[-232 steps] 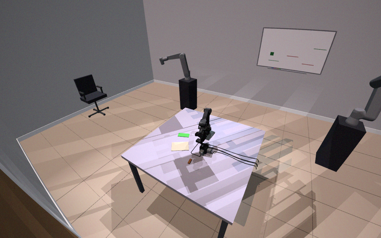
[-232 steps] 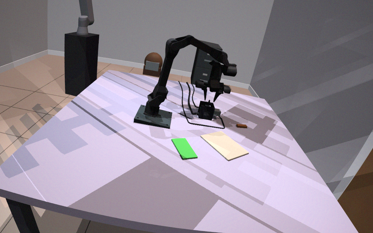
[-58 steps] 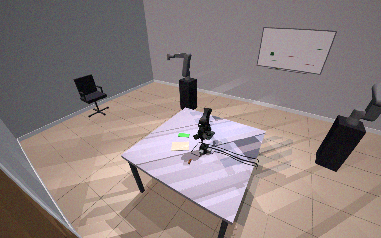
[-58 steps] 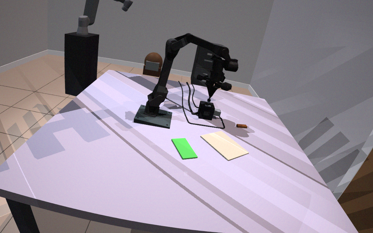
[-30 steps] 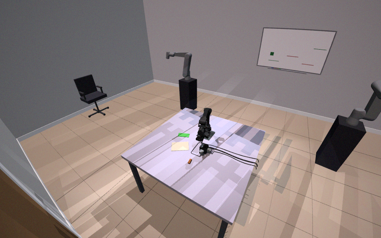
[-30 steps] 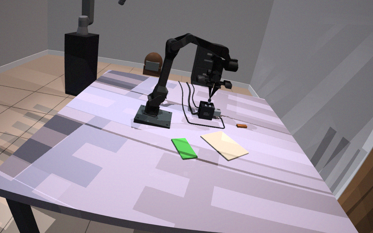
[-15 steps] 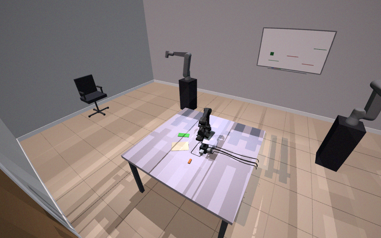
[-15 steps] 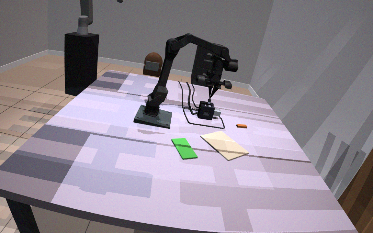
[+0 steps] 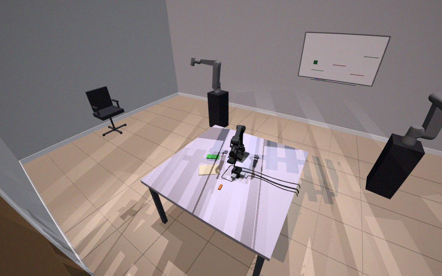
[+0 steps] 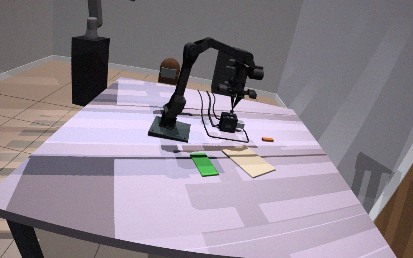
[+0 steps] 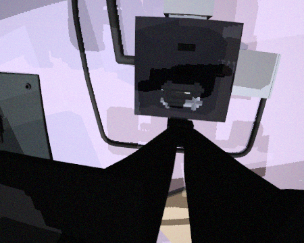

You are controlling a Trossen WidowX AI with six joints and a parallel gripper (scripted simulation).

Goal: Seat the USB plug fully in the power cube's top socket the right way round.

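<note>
My gripper tip is now 1 cm to the right of the USB socket and 6 cm above it. Round my gripper tip: beige card (11 cm ahead, 24 cm to the right, 13 cm below); small orange block (22 cm ahead, 13 cm below); USB plug (2 cm below).
</note>
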